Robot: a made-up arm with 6 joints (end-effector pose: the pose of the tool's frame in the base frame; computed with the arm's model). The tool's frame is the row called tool.
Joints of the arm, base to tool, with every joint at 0 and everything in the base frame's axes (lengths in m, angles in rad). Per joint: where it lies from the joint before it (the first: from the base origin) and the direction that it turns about. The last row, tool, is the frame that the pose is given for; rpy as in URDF.
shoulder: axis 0 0 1 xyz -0.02 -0.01 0.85
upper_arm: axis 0 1 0 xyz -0.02 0 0.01
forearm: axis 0 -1 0 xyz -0.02 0.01 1.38
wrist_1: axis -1 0 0 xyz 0.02 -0.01 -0.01
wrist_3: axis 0 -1 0 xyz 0.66 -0.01 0
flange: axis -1 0 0 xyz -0.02 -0.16 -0.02
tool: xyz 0 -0.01 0.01 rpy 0 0 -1.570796
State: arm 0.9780 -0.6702 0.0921 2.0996 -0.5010 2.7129
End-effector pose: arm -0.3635 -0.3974 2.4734 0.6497 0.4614 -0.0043 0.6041
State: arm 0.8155 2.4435 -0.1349 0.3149 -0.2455 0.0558
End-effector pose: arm 0.3436 0.1254 -0.5708 -0.9267 0.2966 0.1023 0.2067
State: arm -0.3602 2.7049 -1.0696 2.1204 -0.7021 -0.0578
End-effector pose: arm -0.0156 0.0935 -0.1070 -0.2646 0.3141 0.7376 0.5360
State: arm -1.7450 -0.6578 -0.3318 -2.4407 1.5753 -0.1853
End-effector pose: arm 0.1620 0.1489 2.0554 -0.7455 0.3954 0.0824 0.5302
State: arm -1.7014 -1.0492 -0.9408 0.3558 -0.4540 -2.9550
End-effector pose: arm -0.1012 0.5908 1.6282 -0.9453 0.0950 0.2478 0.1896
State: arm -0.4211 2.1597 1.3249 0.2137 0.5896 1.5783
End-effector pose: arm 1.3668 -0.8069 -0.3824 -0.6552 -0.3814 -0.4617 0.4605
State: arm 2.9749 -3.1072 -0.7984 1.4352 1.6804 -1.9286
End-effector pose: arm 0.6260 -0.0782 -0.1000 -0.8210 0.1059 -0.5602 0.0321
